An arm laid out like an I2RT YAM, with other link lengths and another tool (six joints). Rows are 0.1 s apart.
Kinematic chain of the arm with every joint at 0, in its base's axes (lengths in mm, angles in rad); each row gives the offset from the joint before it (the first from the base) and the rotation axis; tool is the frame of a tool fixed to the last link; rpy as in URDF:
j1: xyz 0 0 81.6 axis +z
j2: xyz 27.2 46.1 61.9 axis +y
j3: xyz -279.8 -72.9 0 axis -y
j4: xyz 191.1 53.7 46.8 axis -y
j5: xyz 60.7 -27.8 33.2 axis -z
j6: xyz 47 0 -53.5 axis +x
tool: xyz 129 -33 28 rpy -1.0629 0.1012 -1.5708
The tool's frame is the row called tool.
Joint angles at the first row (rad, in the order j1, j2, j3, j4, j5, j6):
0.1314 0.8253 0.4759 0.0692 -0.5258 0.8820
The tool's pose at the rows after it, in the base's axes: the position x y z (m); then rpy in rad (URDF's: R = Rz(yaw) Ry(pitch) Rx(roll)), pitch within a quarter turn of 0, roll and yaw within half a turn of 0:
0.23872 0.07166 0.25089 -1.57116 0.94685 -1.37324
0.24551 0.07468 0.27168 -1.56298 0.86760 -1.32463
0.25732 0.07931 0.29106 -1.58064 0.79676 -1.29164
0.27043 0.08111 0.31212 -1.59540 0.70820 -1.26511
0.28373 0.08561 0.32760 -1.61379 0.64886 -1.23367
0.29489 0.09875 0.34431 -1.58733 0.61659 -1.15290
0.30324 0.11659 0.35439 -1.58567 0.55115 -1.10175
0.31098 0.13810 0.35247 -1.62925 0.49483 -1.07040
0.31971 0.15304 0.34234 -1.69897 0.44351 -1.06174
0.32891 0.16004 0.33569 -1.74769 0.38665 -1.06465
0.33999 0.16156 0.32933 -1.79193 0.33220 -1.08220
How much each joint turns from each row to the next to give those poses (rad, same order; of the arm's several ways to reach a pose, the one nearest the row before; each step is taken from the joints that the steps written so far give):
-0.0039 -0.0280 0.1030 -0.1758 0.0533 -0.1260
-0.0025 0.0505 0.1227 -0.1060 -0.0159 -0.1002
-0.0002 0.0821 0.1377 -0.1030 -0.0160 -0.0953
0.0002 0.0840 0.1546 -0.1195 0.0041 -0.1098
0.0008 0.0835 0.1322 -0.0918 -0.0095 -0.0841
0.0210 0.0629 0.0942 -0.0283 -0.0263 -0.0508
0.0792 0.0562 0.0817 -0.0306 0.0556 -0.0475
0.0865 0.0724 0.0736 -0.0445 0.0603 -0.0423
0.0516 0.0794 0.0679 -0.0601 0.0429 -0.0485
0.0294 0.0634 0.0614 -0.0506 0.0473 -0.0449
0.0135 0.0601 0.0601 -0.0469 0.0490 -0.0367

